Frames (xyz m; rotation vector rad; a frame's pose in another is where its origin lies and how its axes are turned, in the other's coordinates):
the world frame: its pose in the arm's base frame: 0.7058 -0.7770 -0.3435 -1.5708 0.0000 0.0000
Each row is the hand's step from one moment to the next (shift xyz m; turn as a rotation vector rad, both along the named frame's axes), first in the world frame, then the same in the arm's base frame.
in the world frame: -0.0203 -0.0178 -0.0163 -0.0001 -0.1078 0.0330
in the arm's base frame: -0.0203 -0.0163 0.0178 -0.0001 0.0330 0.1078
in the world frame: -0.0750 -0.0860 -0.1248 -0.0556 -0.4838 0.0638
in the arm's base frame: -0.0750 -0.1248 0.0860 -0.0556 0.0638 0.4838
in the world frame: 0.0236 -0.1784 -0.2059 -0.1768 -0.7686 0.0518
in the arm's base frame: 0.0236 -0.2059 0.1784 -0.1768 0.0518 0.7686
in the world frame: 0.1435 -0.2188 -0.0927 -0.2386 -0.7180 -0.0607
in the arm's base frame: 0.1435 -0.0927 0.2188 -0.2386 -0.0607 0.7180
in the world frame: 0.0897 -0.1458 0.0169 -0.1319 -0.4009 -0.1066
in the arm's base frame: 0.0897 0.0169 0.1458 -0.1319 -0.1066 0.4009
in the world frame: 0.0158 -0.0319 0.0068 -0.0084 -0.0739 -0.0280
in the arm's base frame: 0.0158 0.0068 0.0319 -0.0084 -0.0280 0.0739
